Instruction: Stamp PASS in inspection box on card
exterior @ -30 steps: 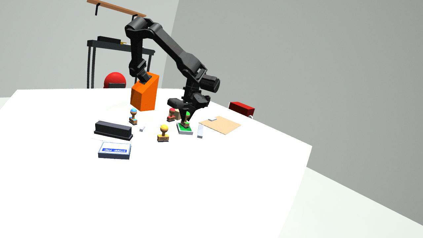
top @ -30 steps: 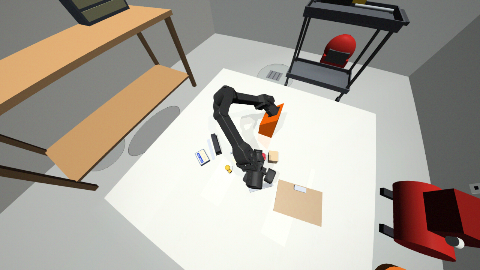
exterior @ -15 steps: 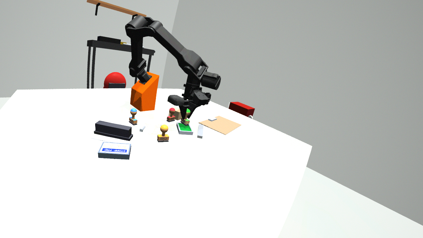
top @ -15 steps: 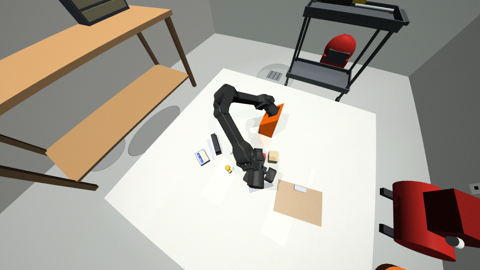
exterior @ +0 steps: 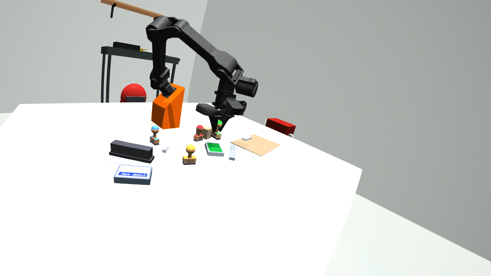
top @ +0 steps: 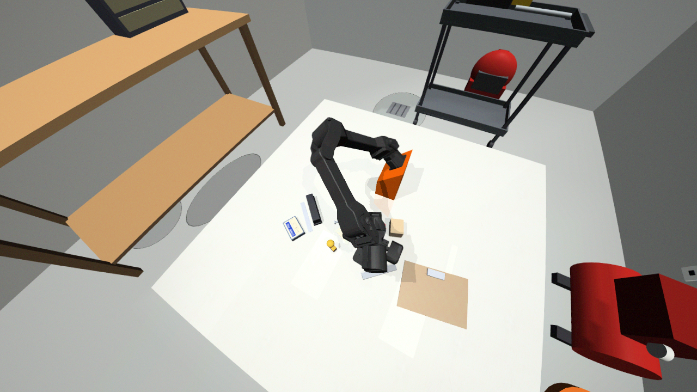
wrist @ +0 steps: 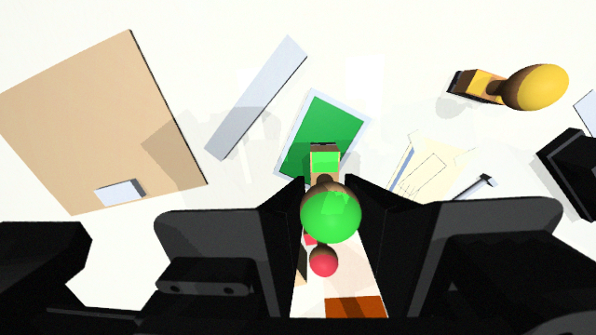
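Right now the cream card is 6 cm behind my gripper tip, 11 cm to the right of it and 8 cm below it. Round my gripper tip: grey bar 5 cm ahead, 6 cm to the left, 7 cm below; green ink pad 7 cm below; green stamp right at my gripper tip.
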